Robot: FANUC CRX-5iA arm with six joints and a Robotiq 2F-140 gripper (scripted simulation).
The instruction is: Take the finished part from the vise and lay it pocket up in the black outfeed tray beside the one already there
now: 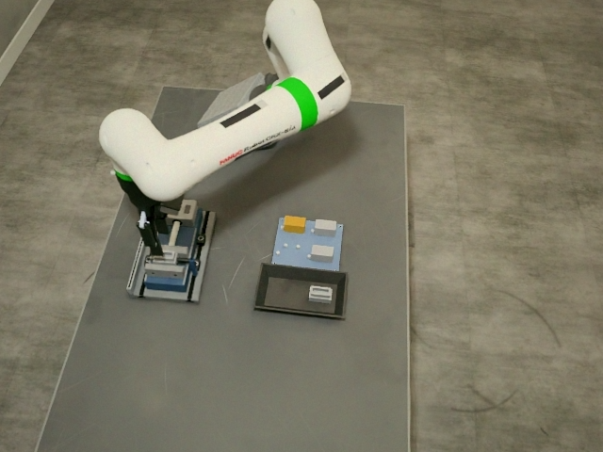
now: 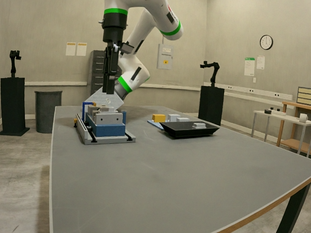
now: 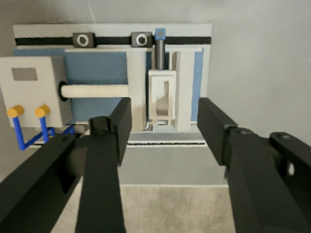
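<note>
Right now the pocketed block is 10 cm below my hand. Round my hand: orange block: 28 cm to the left, 26 cm behind, 17 cm below; light blue plate: 33 cm to the left, 22 cm behind, 19 cm below; screw rod: 12 cm below, 8 cm behind, 2 cm to the right.
</note>
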